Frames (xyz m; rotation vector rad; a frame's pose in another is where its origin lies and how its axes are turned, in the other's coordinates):
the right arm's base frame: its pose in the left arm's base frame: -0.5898 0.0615 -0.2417 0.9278 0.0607 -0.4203
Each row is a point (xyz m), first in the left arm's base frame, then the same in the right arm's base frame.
Working: the left arm's base frame: its pose in the right arm's base frame: 0.5056 0.3745 0.1189 -0.9278 -0.0607 0.4203

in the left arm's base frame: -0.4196 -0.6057 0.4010
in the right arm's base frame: 0.2258 0.2046 0.8913
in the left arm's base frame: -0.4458 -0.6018 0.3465
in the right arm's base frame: 0.2130 0.1552 0.8586
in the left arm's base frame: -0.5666 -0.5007 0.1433
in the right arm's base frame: 0.1159 0.0076 0.6718
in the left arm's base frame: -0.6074 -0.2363 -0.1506
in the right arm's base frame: 0.0598 -0.0934 0.2915
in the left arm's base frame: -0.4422 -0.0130 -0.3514
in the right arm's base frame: 0.1848 -0.0672 -0.0265
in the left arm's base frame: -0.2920 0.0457 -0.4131
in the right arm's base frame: 0.3176 -0.0269 -0.1292
